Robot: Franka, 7 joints.
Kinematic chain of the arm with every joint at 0, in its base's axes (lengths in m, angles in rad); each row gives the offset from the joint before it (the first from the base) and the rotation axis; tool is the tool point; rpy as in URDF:
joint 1: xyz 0 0 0.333 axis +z
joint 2: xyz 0 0 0 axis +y
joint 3: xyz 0 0 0.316 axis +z
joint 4: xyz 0.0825 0 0 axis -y
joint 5: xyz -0.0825 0 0.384 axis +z
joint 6: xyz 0 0 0 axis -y
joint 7: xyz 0.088 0 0 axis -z
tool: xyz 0 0 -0.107 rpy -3.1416 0 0
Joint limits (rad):
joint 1: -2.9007..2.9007
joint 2: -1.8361..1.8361
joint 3: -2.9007..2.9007
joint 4: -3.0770..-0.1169
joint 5: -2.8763..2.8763
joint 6: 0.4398..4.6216
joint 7: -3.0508..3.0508
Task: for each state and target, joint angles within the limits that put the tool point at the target. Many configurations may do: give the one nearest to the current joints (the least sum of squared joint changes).
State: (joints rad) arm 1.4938 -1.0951 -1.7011 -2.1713 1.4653 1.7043 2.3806
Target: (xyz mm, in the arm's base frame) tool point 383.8 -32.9 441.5
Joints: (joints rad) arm 1.2718 -1.2179 -1.5233 -2.5622 1.3415 1.4740 2.3806
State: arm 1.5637 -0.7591 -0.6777 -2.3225 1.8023 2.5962 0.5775
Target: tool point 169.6 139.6 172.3
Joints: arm 1.5299 -0.2853 -0.8488 -3.0770 1.8957 2.7367 0.5775
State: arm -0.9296 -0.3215 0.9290 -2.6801 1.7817 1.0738 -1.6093
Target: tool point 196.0 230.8 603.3
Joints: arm -0.4620 -0.9606 0.5023 -2.5256 1.7701 0.6152 -1.6093
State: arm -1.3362 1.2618 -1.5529 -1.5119 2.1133 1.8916 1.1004
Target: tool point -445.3 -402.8 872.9
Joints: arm -1.4804 0.7978 -1.9408 -1.1398 2.1984 2.0090 1.1004
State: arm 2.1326 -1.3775 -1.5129 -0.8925 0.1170 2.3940 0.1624
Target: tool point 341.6 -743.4 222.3
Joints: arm 1.4473 -1.6297 -1.7373 -0.8491 0.1017 2.2548 0.1624
